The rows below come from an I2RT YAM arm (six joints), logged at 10 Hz.
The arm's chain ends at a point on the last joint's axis. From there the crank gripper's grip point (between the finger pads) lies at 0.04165 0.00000 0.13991 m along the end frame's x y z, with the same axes.
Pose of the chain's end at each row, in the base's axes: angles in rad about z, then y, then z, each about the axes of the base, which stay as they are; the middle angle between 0 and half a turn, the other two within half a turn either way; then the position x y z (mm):
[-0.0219 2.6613 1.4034 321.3 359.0 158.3]
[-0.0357 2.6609 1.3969 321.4 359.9 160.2]
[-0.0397 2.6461 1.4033 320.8 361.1 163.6]
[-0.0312 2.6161 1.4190 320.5 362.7 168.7]
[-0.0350 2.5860 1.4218 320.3 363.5 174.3]
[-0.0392 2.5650 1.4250 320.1 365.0 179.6]
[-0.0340 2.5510 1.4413 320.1 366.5 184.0]
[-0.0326 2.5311 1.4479 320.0 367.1 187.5]
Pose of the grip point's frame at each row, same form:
[-0.0219 2.6613 1.4034 326.8 386.2 15.0]
[-0.0357 2.6609 1.3969 327.7 387.0 16.9]
[-0.0397 2.6461 1.4033 327.4 390.3 20.7]
[-0.0312 2.6161 1.4190 327.0 396.3 26.8]
[-0.0350 2.5860 1.4218 327.4 401.3 33.5]
[-0.0392 2.5650 1.4250 327.7 405.7 39.6]
[-0.0340 2.5510 1.4413 327.1 409.3 44.6]
[-0.0326 2.5311 1.4479 327.0 412.7 49.0]

